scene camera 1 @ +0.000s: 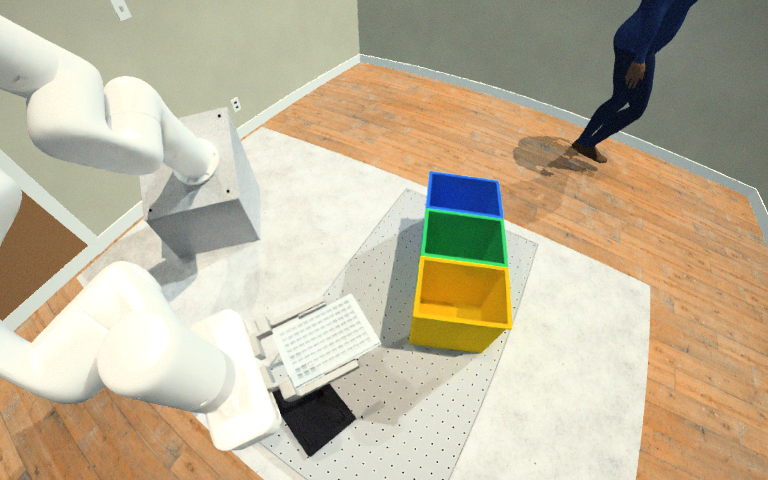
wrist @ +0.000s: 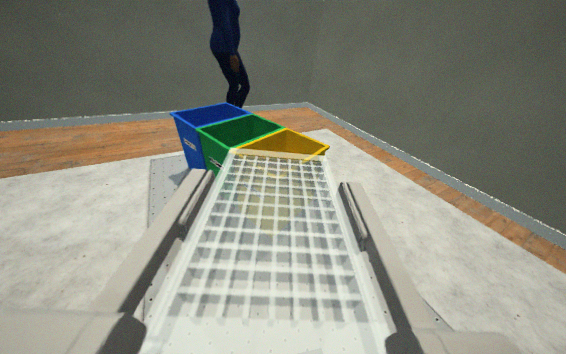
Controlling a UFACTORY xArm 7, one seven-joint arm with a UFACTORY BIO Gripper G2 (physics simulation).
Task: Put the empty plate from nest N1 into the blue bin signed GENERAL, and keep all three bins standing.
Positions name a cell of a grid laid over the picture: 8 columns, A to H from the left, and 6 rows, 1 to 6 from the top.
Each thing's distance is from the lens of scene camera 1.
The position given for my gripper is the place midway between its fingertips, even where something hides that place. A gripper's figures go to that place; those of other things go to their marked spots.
my gripper (scene camera 1: D5): 42 cm
gridded plate (scene camera 1: D5): 42 cm
black nest (scene camera 1: D6): 68 cm
The marked spots on the black nest and the gridded plate are 28 cm apart.
